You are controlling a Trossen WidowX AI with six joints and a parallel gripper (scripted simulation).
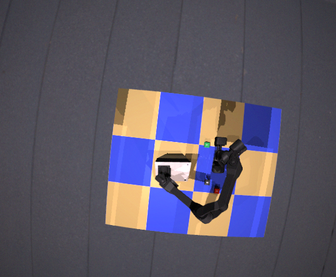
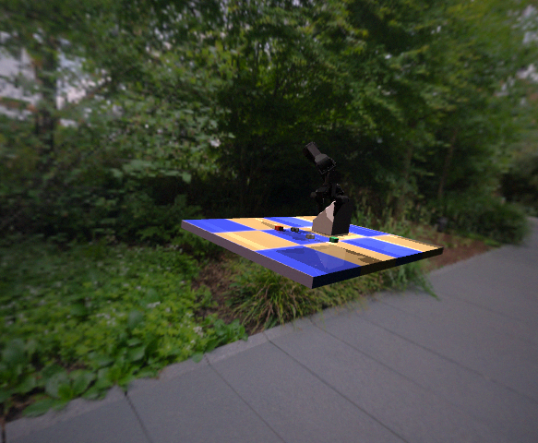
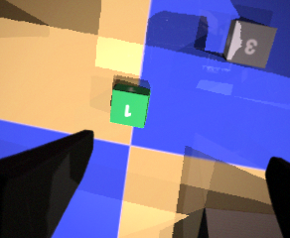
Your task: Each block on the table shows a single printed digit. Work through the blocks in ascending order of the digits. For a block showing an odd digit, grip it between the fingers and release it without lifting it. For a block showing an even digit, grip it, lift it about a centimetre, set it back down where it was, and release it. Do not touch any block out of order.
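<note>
Now: the black block 20 mm behind my gripper tip, 190 mm to the right of it and 120 mm below it. Also, from my gripper tip: grey block 40 mm ahead, 50 mm to the right, 120 mm below; then red block 40 mm ahead, 250 mm to the right, 120 mm below; then green block 20 mm behind, 40 mm to the left, 120 mm below.
</note>
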